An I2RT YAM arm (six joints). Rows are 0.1 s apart.
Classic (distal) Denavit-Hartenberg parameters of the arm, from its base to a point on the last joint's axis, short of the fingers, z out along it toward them. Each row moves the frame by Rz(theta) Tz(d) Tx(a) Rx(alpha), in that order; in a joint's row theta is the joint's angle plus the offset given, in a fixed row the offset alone. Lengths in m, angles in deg.
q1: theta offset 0, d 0.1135, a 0.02, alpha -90
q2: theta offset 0, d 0, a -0.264, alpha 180
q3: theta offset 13.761, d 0, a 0.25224, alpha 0
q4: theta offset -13.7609, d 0, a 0.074, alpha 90
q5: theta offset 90, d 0, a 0, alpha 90
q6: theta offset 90, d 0.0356, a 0, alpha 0
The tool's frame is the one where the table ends.
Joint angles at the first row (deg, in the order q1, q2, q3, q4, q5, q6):
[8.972 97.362 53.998 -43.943 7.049 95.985]
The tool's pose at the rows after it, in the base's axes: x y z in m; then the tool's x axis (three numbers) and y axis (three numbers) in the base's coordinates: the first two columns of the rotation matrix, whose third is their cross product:
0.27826 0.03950 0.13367 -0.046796 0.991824 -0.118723 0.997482 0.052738 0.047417
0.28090 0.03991 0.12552 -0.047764 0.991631 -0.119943 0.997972 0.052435 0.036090
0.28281 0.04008 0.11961 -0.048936 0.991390 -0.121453 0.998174 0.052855 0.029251
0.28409 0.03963 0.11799 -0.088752 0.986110 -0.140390 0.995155 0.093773 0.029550
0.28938 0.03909 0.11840 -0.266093 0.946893 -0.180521 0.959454 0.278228 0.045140
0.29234 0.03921 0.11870 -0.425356 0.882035 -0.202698 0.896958 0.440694 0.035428
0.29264 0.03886 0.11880 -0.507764 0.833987 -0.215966 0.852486 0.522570 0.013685
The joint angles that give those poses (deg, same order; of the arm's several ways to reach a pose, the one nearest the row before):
[8.973 99.111 53.998 -42.895 7.071 95.985]
[8.971 100.904 53.998 -41.757 7.071 96.006]
[8.951 102.192 53.999 -40.863 7.114 95.963]
[8.951 102.563 53.997 -40.250 8.164 93.603]
[8.906 102.562 53.997 -37.540 10.000 82.629]
[8.908 102.564 53.998 -35.988 10.568 72.446]
[8.906 102.563 53.998 -35.857 11.202 66.937]

